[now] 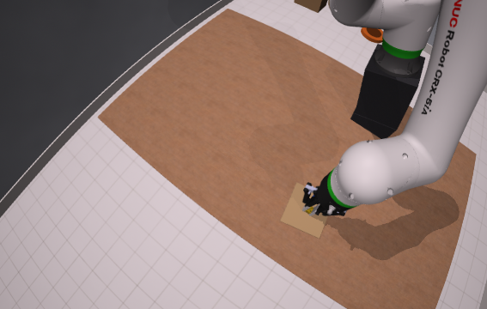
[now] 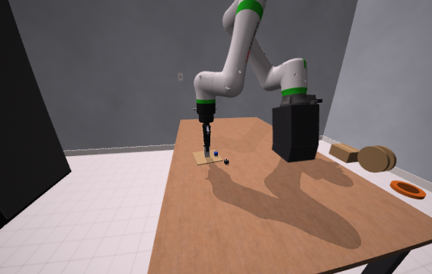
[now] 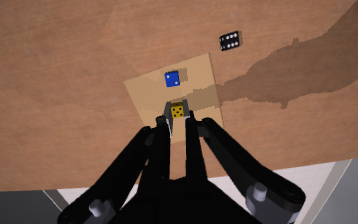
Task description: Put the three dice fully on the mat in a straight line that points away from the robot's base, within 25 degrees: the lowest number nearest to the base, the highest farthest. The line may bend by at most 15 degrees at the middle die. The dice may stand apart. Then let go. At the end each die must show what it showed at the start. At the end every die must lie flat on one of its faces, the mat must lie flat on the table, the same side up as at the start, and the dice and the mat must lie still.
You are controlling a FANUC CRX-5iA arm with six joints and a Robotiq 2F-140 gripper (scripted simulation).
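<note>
My hand is 20 mm above the yellow die. The rest, counted from my hand: blue die 50 mm behind, 30 mm below; tan mat 40 mm below; black die 90 mm behind, 80 mm to the left, 30 mm below.
</note>
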